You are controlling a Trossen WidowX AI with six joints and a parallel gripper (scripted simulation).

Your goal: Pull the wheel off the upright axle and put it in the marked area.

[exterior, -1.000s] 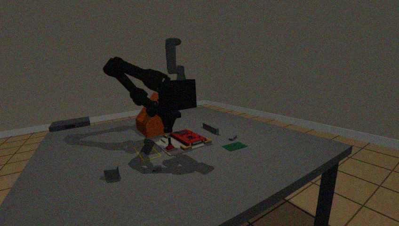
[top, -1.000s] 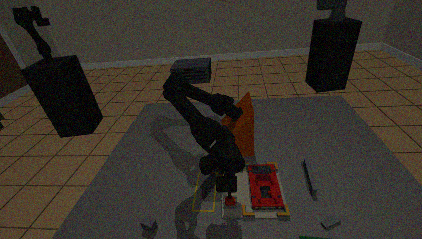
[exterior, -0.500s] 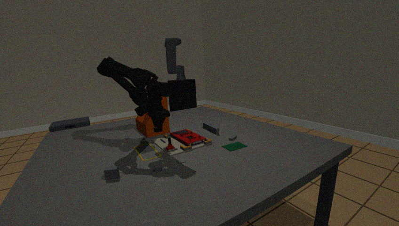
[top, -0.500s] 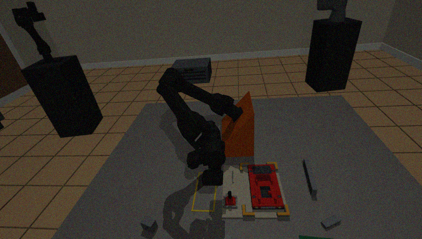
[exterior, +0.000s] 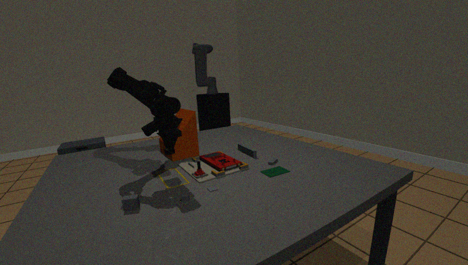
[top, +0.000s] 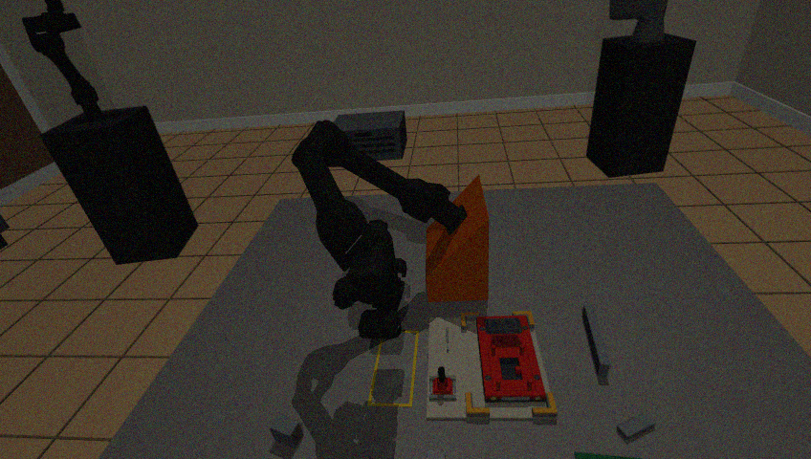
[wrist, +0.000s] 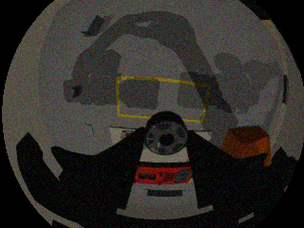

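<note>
Now: gripper tip 80 mm to the right of the upright axle, 80 mm above it and 70 mm short of it. From my gripper tip the other things lie so: grey bar (410 mm to the left, 90 mm below); green plate (320 mm to the left, 260 mm ahead, 110 mm below); wheel (right at my gripper tip).
</note>
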